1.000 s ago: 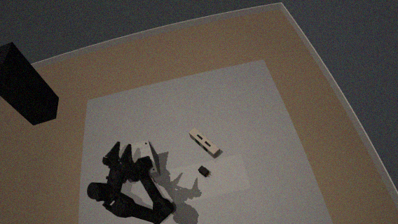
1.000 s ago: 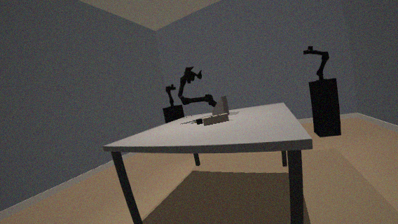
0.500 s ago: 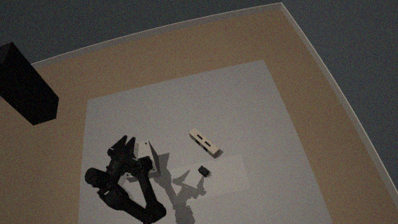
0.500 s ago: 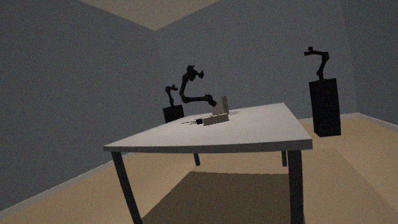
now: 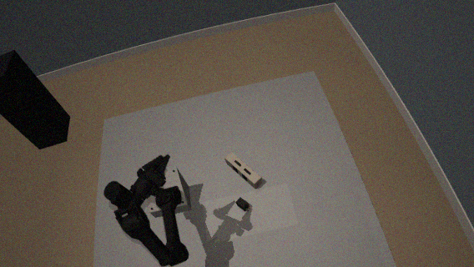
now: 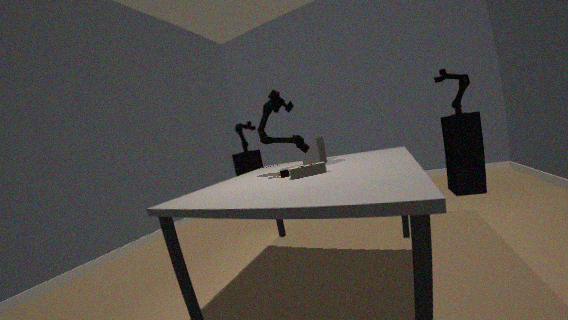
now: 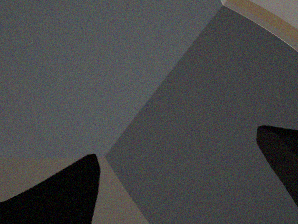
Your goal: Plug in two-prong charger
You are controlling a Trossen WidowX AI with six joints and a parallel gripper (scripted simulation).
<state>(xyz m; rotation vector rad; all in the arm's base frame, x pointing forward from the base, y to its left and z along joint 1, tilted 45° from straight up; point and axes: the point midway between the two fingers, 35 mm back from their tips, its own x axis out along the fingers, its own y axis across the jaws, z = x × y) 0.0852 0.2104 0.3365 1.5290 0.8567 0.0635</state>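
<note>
My gripper tip is 480 mm above the two-prong charger, 200 mm short of it and 40 mm to the left of it.
</note>
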